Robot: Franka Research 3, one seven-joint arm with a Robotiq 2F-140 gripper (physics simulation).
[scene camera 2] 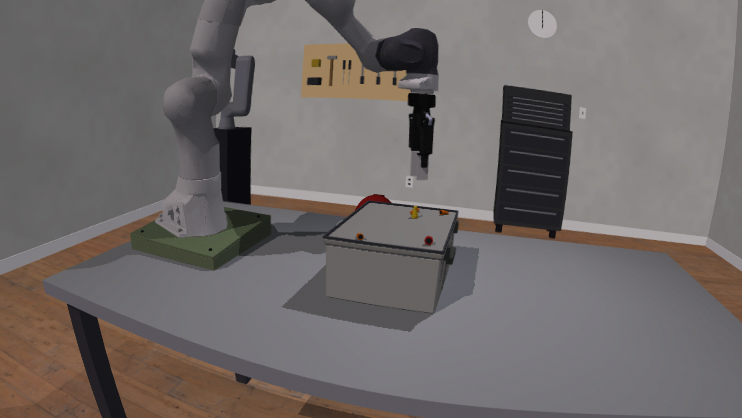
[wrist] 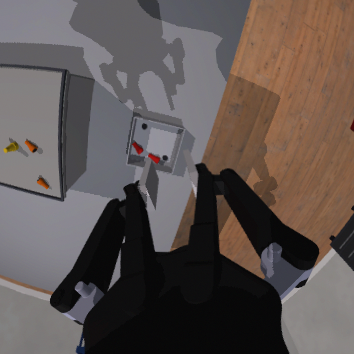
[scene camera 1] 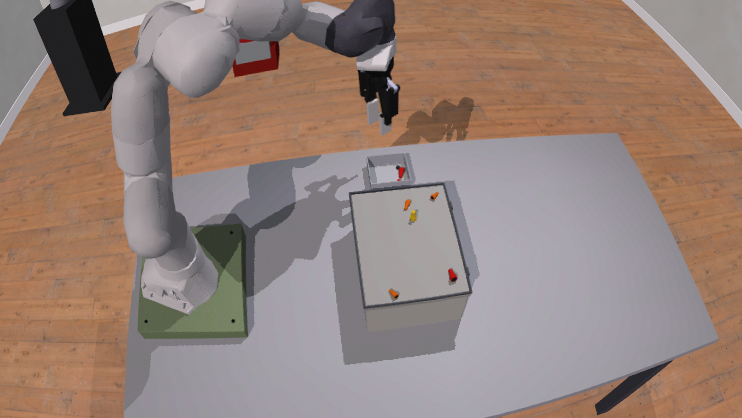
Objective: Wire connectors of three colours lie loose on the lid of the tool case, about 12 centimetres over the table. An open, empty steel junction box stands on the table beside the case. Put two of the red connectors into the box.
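The steel junction box (scene camera 1: pixel 410 167) (wrist: pixel 178 150) stands on the table beside the tool case's far side. Two red connectors lie inside it, one red connector (wrist: pixel 137 148) near the box wall and another red connector (wrist: pixel 154 158) close by; red also shows in the box in scene view 1. A third red connector (scene camera 1: pixel 452 275) (scene camera 2: pixel 428 240) lies on the lid (scene camera 1: pixel 405 249) (scene camera 2: pixel 384 223) near a front corner. My gripper (scene camera 1: pixel 378 120) (scene camera 2: pixel 419 168) (wrist: pixel 169 164) is open and empty, high above the box's far side. The box is hidden behind the case in scene view 2.
On the lid lie a yellow connector (scene camera 1: pixel 413 216) (scene camera 2: pixel 414 212) (wrist: pixel 10 147) and three orange ones: a near one (scene camera 1: pixel 394 293) (scene camera 2: pixel 359 236), one near the far edge (scene camera 1: pixel 407 204) and one at the far right corner (scene camera 1: pixel 434 195). The green arm base (scene camera 1: pixel 194 327) (scene camera 2: pixel 171 253) is at the left.
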